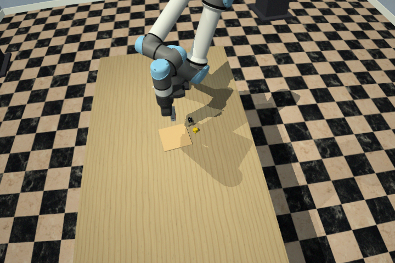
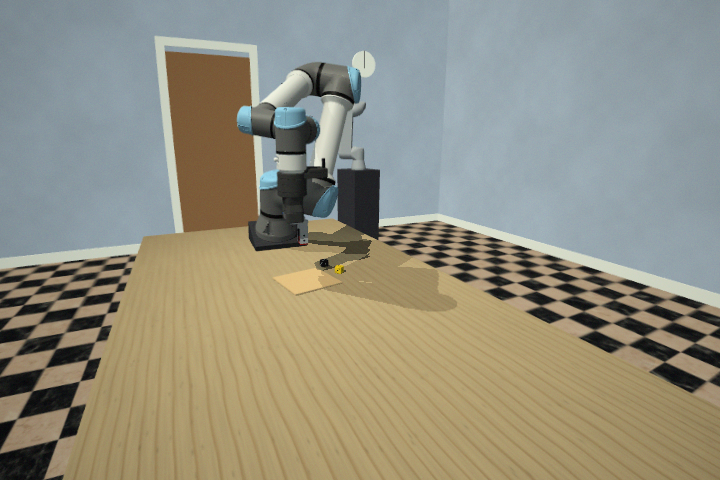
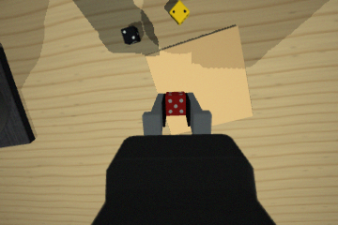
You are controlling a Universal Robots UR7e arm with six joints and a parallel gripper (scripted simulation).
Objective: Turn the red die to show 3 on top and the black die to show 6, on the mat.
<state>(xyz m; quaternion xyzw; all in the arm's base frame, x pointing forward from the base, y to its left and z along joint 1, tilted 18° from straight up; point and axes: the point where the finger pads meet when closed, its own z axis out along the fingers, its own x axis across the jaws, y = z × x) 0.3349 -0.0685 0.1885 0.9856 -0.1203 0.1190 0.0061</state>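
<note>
Right now my hand is 3 cm short of the yellow die, 10 cm to the right of it and 11 cm above it. Also, from my hand: black die 5 cm behind, 9 cm to the left, 11 cm below; red die 1 cm below; tan mat 3 cm ahead, 1 cm to the right, 12 cm below.
</note>
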